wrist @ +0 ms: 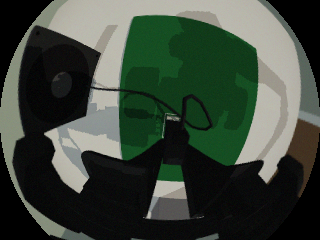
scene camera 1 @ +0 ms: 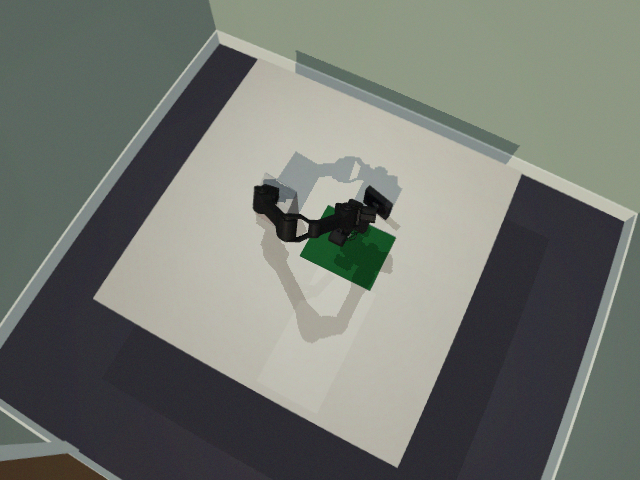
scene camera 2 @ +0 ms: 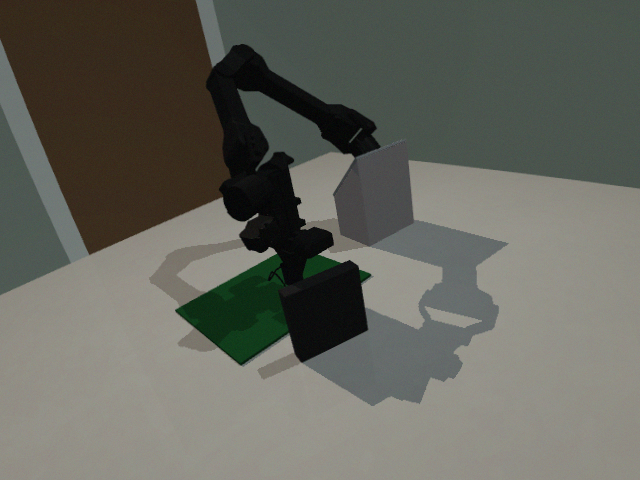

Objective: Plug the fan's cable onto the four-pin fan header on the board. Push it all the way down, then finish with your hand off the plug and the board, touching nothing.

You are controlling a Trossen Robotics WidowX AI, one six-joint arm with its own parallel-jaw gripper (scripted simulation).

In view: my gripper [scene camera 2: 296, 274], a dark plug [wrist: 176, 145], a black square fan [scene camera 2: 327, 309] and a green board [scene camera 2: 244, 316].
My gripper is seen too in the wrist view [wrist: 171, 143]. The black square fan shows as well in the wrist view [wrist: 52, 92]. The green board shows as well in the wrist view [wrist: 168, 57] and in scene camera 1 [scene camera 1: 359, 261].
